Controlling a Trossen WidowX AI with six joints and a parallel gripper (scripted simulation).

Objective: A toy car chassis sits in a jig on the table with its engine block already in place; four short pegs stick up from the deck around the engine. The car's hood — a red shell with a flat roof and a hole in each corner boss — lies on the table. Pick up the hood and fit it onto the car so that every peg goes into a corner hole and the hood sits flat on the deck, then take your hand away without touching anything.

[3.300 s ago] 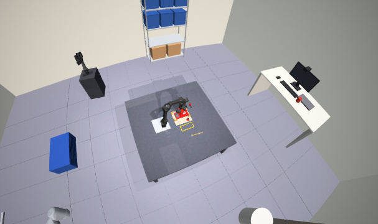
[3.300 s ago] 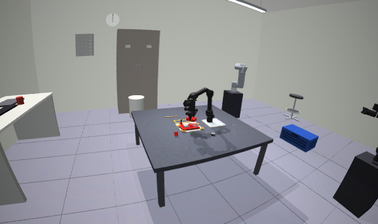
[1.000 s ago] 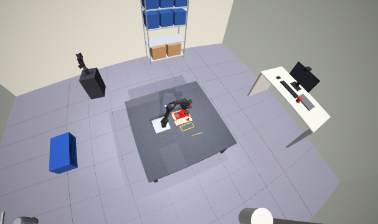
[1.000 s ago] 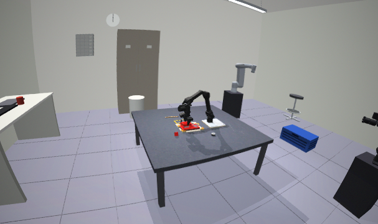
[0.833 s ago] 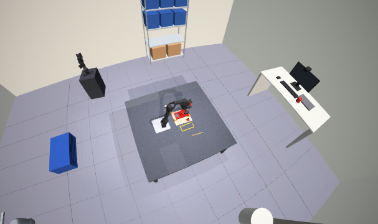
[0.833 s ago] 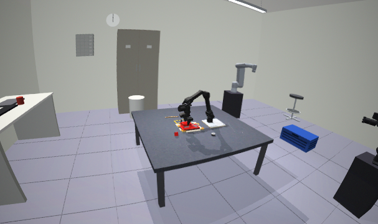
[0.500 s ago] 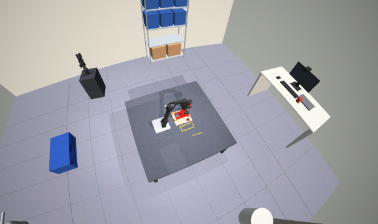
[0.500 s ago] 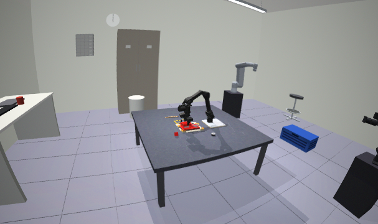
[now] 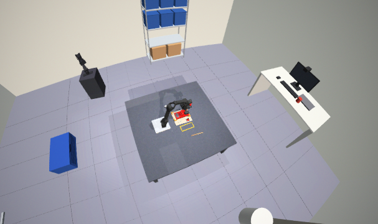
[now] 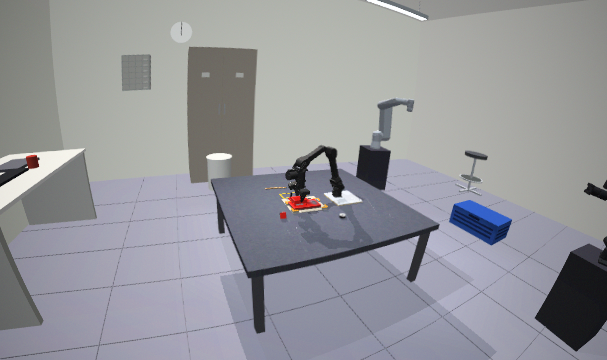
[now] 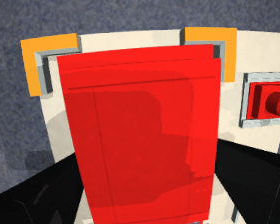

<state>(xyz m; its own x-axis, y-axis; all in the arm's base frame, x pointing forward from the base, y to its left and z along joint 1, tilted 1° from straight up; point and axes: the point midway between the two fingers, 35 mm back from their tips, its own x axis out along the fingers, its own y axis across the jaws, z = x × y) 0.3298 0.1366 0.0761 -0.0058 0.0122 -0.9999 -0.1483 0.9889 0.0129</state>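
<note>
Right now my gripper tip is 10 mm below the red hood. From my gripper tip the other things lie so: cream jig (40 mm below, 40 mm behind, 30 mm to the right); grey engine block (30 mm below); grey disc (240 mm behind, 190 mm to the left, 40 mm below).
</note>
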